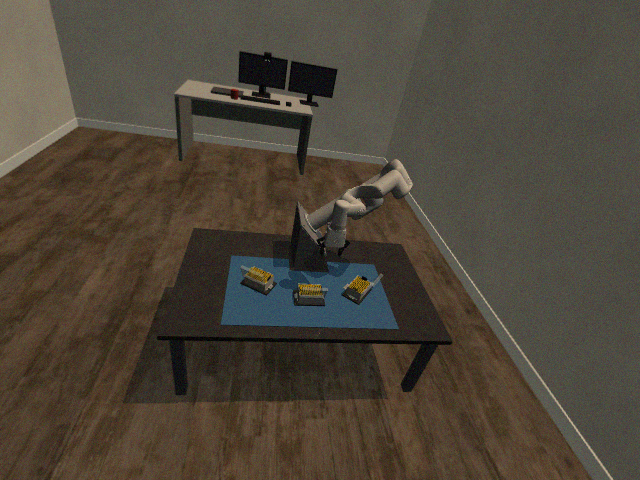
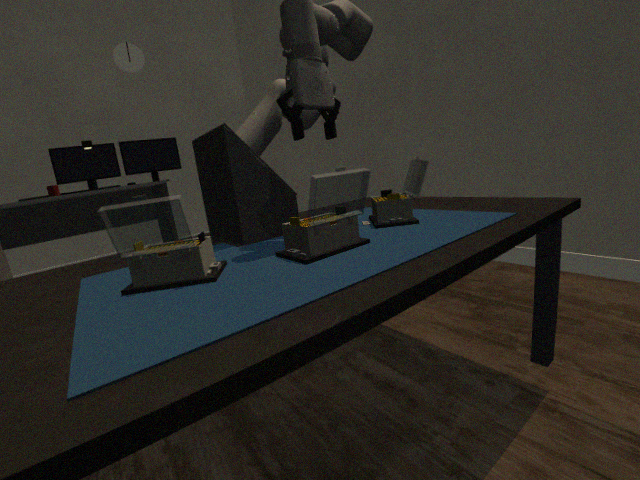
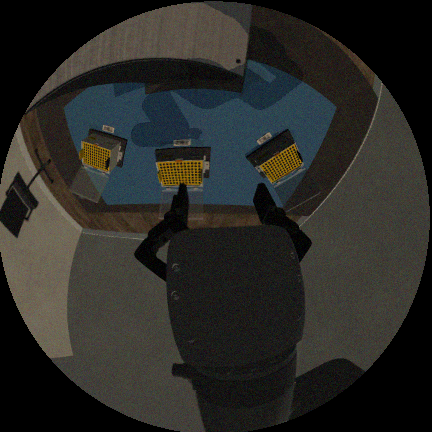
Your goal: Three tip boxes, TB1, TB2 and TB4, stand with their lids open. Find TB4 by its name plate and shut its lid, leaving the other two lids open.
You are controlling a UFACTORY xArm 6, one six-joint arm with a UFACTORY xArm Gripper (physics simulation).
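Frame: origin at the arm's base, x back, y right, z up, level; millimetres.
Where they show: gripper, fingertip midpoint: (image 1: 330,254) (image 2: 315,139) (image 3: 222,190); arm's base, link origin: (image 1: 310,223) (image 2: 234,161).
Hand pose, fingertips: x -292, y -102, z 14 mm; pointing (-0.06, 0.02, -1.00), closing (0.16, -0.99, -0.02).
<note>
Each offset is from my fingertips to the centre of the thing. "spot": to the spot under its first point. Level surfaces: height alone.
Three grey tip boxes with yellow racks and clear open lids stand on the blue mat @[dz -220 mm] (image 1: 310,317) (image 2: 206,330) (image 3: 225,175): the left box @[spot: dx -101, dy +346, dz -142 mm] (image 1: 256,281) (image 2: 168,267) (image 3: 96,155), the middle box @[spot: dx -166, dy +72, dz -146 mm] (image 1: 311,298) (image 2: 325,238) (image 3: 180,173) and the right box @[dx -13, dy -190, dz -155 mm] (image 1: 355,290) (image 2: 393,210) (image 3: 281,162). Small name plates @[spot: dx +28, dy +306, dz -218 mm] (image 3: 108,128) @[spot: dx -33, dy +79, dz -218 mm] (image 3: 182,142) @[spot: dx +25, dy -136, dz -218 mm] (image 3: 264,138) lie beside them; their text is too small to read, so I cannot tell which is TB4. My gripper (image 1: 332,252) (image 2: 314,137) (image 3: 222,190) is open and empty, high above the boxes, pointing down.
The dark robot base block (image 1: 305,240) (image 2: 237,191) stands at the back of the dark table @[dz -223 mm] (image 1: 206,242) (image 2: 542,206). Upright lids @[spot: dx -107, dy +365, dz -106 mm] (image 2: 149,222) @[spot: dx -179, dy +77, dz -104 mm] (image 2: 338,190) @[spot: dx -39, dy -260, dz -118 mm] (image 2: 415,177) rise above the boxes. A desk (image 1: 206,88) with two monitors stands farther back.
</note>
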